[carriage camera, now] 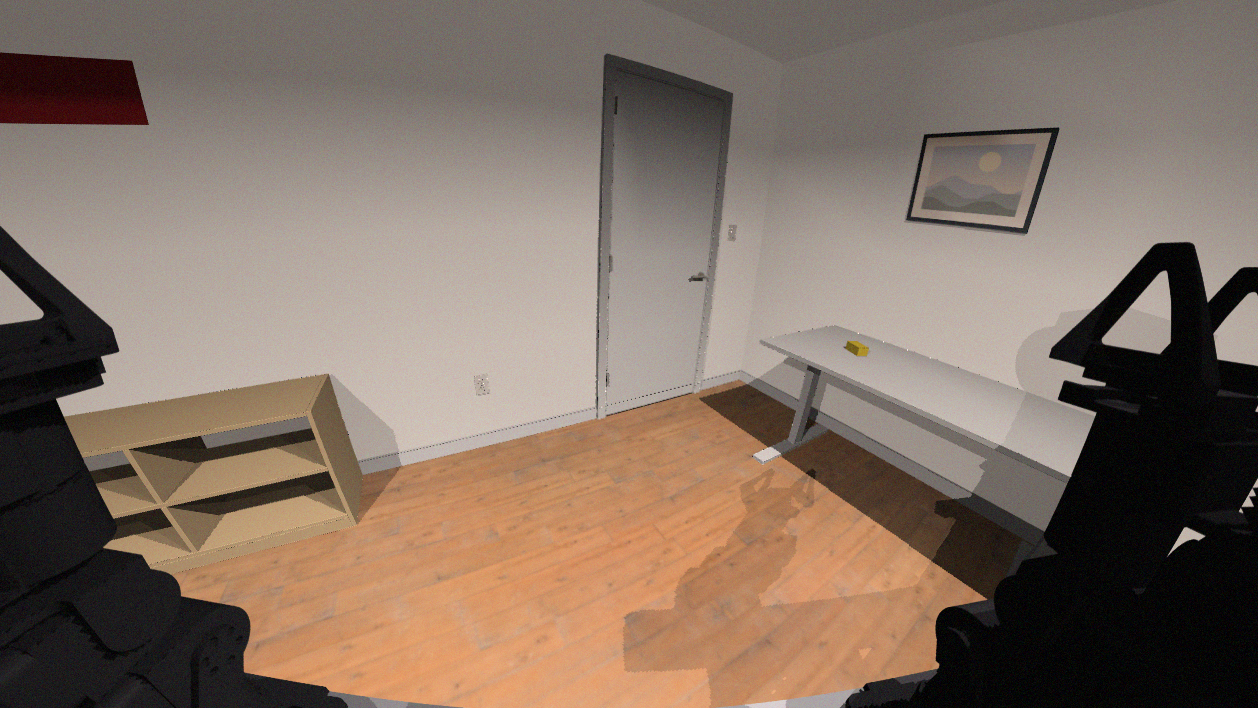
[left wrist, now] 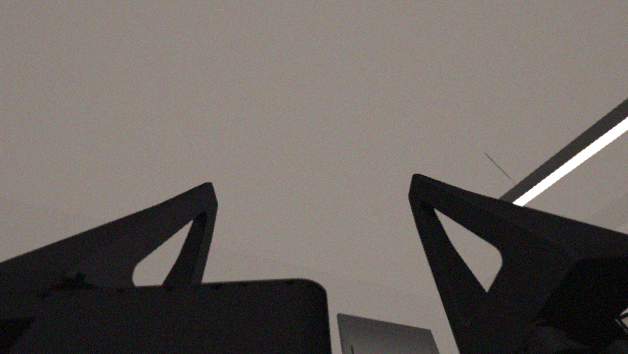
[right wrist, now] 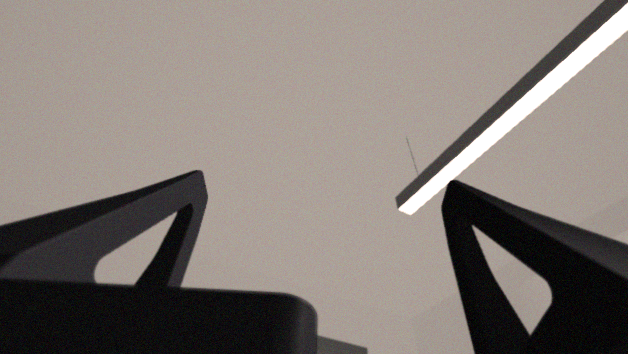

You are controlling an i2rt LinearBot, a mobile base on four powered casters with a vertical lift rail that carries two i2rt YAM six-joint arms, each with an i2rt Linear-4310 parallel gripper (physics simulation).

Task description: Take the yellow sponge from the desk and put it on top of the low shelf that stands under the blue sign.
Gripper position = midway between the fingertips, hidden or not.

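Note:
Left gripper, mine (left wrist: 313,189). My right gripper (carriage camera: 1220,255) (right wrist: 323,188). Grey desk (carriage camera: 1048,436). Framed landscape picture (carriage camera: 992,180). Grey door (carriage camera: 664,144).

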